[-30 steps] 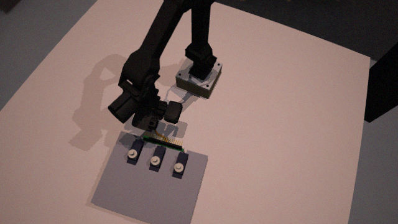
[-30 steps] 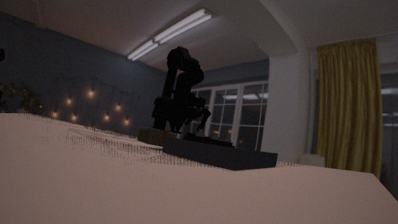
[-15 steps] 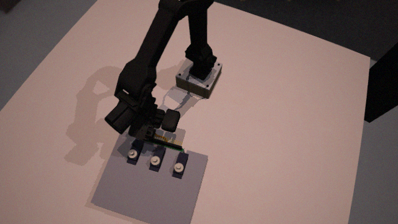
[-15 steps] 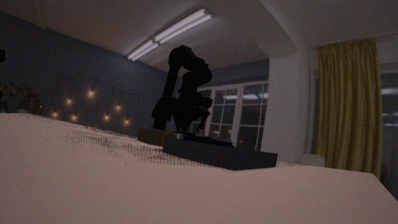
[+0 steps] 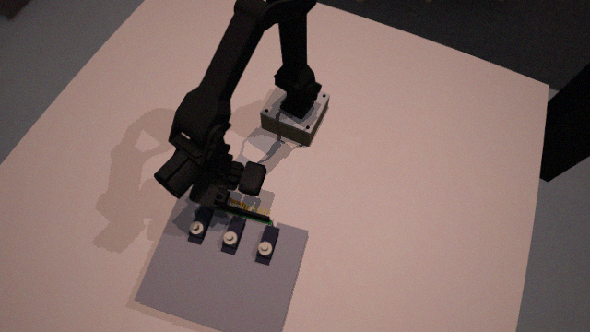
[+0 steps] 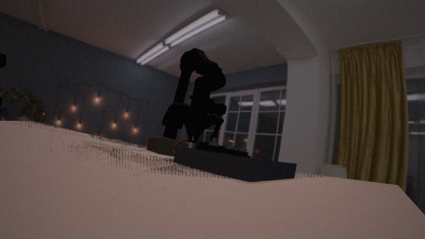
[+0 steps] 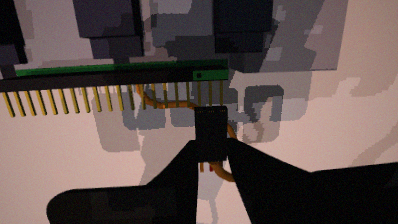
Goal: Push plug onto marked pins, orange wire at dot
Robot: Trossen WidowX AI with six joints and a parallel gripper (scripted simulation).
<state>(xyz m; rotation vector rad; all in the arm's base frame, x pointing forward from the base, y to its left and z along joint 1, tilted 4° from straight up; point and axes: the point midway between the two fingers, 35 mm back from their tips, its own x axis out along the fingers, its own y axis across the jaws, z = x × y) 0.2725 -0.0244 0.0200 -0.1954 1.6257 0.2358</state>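
Right now my gripper tip is 4 cm short of the bright green band and 1 cm to the right of it. From my gripper tip the other things lie so: grey holder plate: 18 cm ahead, 11 cm to the left, 5 cm below; dot: 4 cm ahead, 2 cm to the left.
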